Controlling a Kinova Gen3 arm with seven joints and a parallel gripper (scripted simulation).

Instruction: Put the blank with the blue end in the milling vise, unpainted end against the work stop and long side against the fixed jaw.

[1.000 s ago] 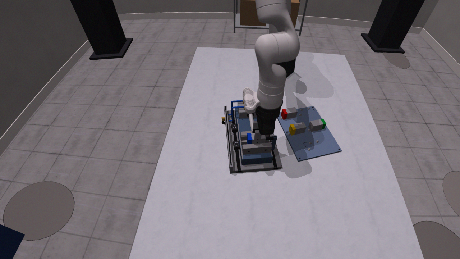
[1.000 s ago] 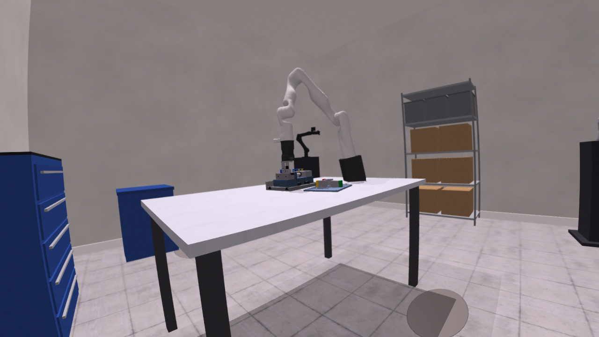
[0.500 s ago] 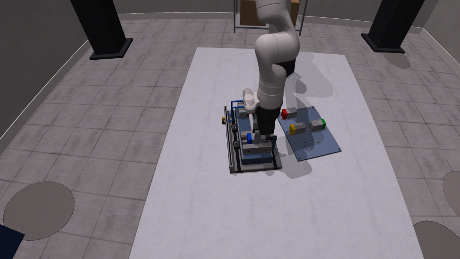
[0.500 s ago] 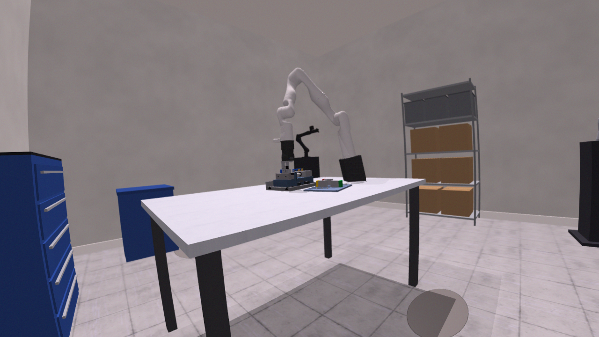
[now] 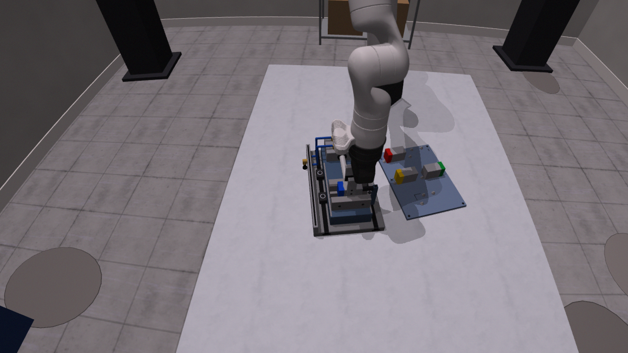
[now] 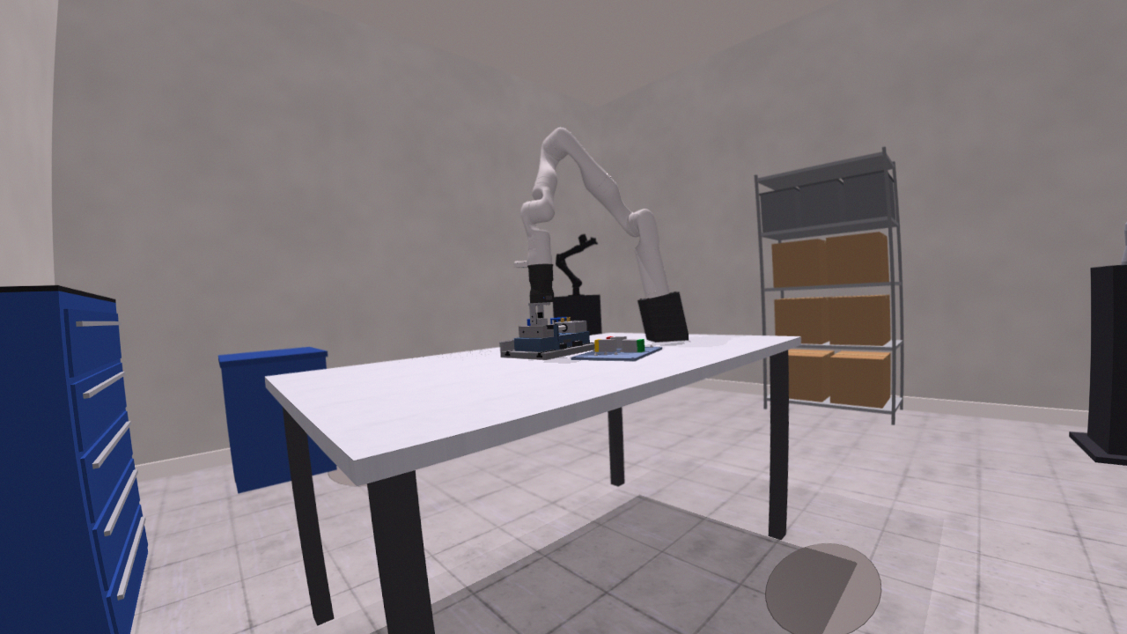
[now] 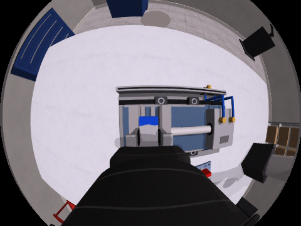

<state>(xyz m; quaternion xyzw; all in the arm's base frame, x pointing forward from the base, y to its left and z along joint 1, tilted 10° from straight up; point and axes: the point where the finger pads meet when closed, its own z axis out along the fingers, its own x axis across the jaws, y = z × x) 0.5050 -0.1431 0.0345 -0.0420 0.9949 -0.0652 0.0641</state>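
My gripper is now 20 mm above the blue-ended blank. From my hand the other things lie so: vise base rail 100 mm to the right, 80 mm below, 70 mm behind; work stop rod 50 mm to the left, 30 mm below, 10 mm behind; fixed jaw 40 mm below, 20 mm ahead.
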